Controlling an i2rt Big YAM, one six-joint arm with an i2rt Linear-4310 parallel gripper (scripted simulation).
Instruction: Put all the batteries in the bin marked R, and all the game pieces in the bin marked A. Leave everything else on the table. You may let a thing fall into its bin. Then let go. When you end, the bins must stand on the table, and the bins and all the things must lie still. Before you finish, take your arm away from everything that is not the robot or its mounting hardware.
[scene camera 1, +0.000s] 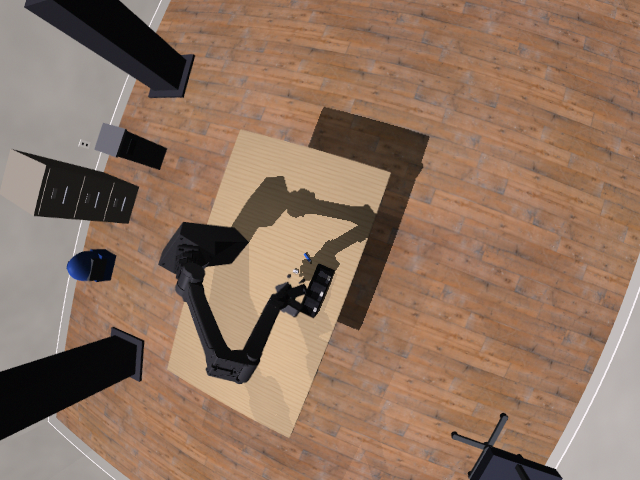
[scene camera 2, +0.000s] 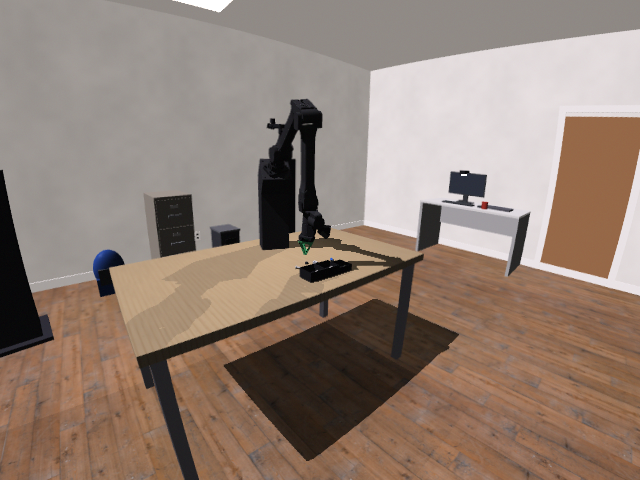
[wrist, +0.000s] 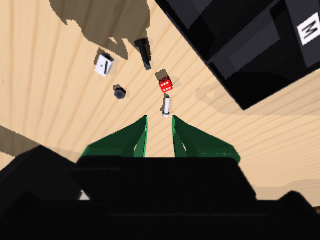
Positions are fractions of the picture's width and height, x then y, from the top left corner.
Labels:
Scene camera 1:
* black bin: 0.50, 0.57
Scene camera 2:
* black bin: 0.50, 0.56
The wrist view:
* my gripper: 0.50, 0.50
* black bin: 0.81, 0.26

